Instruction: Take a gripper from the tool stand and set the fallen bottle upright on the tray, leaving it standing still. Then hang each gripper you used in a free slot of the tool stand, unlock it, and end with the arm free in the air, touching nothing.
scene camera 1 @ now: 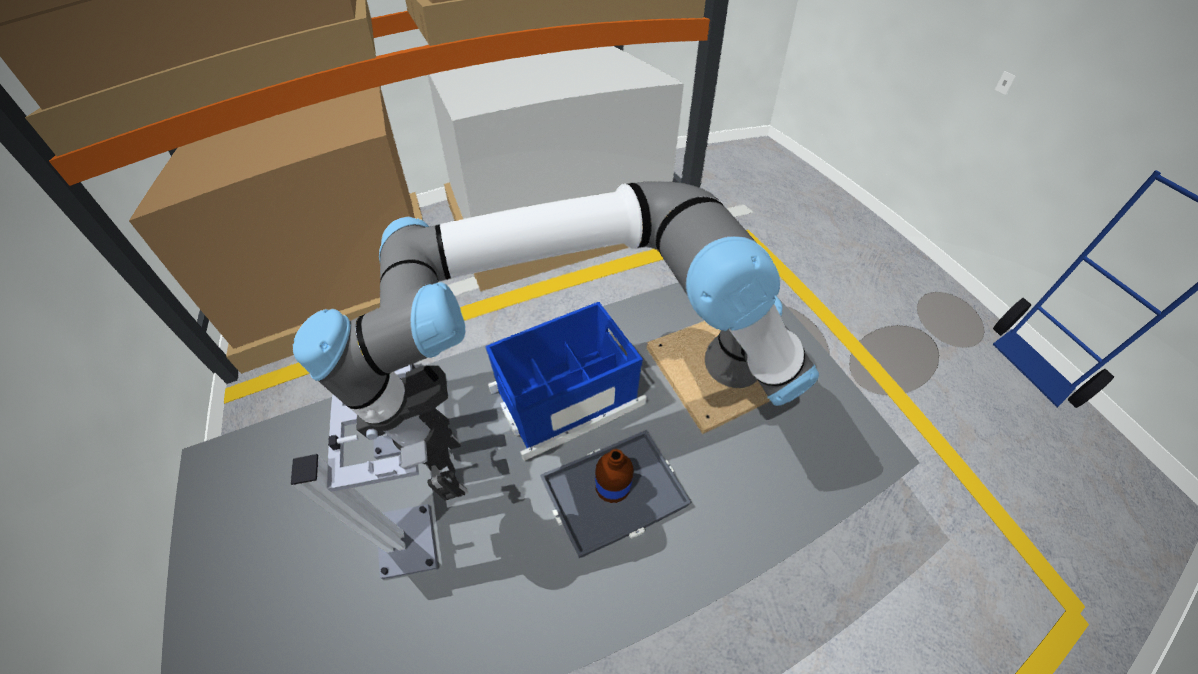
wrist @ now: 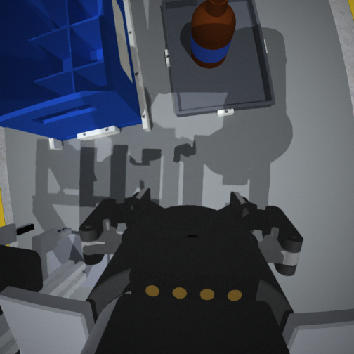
Labels:
A brown bottle (scene camera 1: 614, 471): 0.86 m from the lens. A tool stand (scene camera 1: 404, 537): 1.01 m from the lens. The marked spots on the tool stand and the brown bottle are 0.46 m apart.

